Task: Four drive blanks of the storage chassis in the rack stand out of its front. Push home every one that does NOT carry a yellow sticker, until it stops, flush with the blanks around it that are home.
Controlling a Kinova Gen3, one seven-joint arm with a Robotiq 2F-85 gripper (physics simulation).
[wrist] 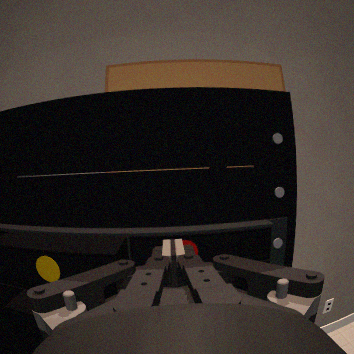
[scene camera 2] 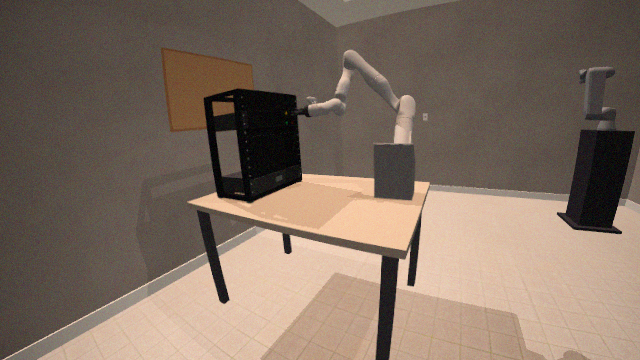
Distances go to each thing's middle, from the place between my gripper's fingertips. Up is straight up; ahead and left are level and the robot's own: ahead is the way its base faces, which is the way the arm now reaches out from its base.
The black rack (scene camera 2: 269, 163) lies 170 mm below my hand, 140 mm to the left of it and 140 mm ahead of it.
